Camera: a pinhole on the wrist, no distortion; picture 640 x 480 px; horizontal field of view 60.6 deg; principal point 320.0 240.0 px. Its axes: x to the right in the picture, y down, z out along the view. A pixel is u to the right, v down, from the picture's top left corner.
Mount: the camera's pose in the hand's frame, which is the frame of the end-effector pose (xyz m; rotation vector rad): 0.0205 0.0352 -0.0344 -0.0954 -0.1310 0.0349
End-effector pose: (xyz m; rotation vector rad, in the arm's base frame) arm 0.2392 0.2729 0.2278 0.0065 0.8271 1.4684
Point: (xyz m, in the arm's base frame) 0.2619 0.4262 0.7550
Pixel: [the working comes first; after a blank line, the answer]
In the camera's frame: -0.0699 0.1760 0.5369

249 420
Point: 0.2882 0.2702 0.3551
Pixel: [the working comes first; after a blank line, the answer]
In the camera's frame: -0.0705 -0.0288 0.1587

77 141
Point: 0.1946 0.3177 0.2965
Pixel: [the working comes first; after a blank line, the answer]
In the camera's frame: 0.0029 0.0351 0.0881

338 458
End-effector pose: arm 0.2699 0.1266 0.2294 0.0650 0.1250 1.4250
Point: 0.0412 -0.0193 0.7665
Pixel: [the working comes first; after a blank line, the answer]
In the camera's frame: -0.1421 0.1858 0.5779

185 416
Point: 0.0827 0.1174 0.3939
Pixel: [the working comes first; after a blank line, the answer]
In the camera's frame: -0.0339 0.1511 0.1954

outside the picture
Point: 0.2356 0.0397 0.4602
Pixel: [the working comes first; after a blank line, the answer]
In the camera's frame: -0.0875 -0.0080 0.2704

143 224
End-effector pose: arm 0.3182 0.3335 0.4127 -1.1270 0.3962 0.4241
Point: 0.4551 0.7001 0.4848
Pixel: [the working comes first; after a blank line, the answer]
In the camera's frame: 0.1563 -0.0698 0.3900

539 142
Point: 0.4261 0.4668 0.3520
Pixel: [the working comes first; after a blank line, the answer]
In the camera's frame: 0.1366 -0.0121 0.1270

outside the picture
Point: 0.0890 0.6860 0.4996
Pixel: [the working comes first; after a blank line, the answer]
In the camera's frame: -0.1605 0.1140 0.4087

105 393
